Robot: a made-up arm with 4 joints.
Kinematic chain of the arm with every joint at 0, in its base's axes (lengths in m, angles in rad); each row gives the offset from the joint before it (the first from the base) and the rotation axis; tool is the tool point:
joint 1: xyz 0 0 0.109 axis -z
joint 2: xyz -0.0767 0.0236 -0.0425 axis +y
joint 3: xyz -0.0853 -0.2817 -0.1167 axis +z
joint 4: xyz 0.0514 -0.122 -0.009 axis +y
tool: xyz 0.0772 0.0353 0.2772
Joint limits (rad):
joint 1: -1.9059..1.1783
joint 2: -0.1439..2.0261
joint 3: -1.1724..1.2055
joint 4: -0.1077..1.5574
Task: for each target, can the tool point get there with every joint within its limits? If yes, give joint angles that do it. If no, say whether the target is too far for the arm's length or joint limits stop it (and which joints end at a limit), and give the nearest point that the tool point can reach.
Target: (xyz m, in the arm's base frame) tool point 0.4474 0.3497 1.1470
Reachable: no: too far | nearest point 0.3707 0.0981 0.2638 | short by 0.922 m
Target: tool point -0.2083 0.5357 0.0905
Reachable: no: joint limits stop it (at a limit: joint 1, joint 2, joint 4) | nearest point -0.1456 0.2930 0.0095 | short by 0.263 m
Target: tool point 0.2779 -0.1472 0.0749
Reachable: yes | joints -0.7953 1.0076 0.2724 0.0747
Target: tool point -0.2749 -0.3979 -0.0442
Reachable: yes | joints 0.5923 1.1587 -0.5271 0.7663
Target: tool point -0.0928 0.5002 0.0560
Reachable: no: joint limits stop it (at a limit: joint 1, joint 2, joint 4) | nearest point -0.1073 0.2905 0.0440 | short by 0.211 m
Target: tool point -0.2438 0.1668 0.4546
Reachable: no: joint limits stop it (at a limit: joint 1, joint 2, joint 3, joint 4) | nearest point -0.2086 -0.0118 0.2275 | short by 0.291 m
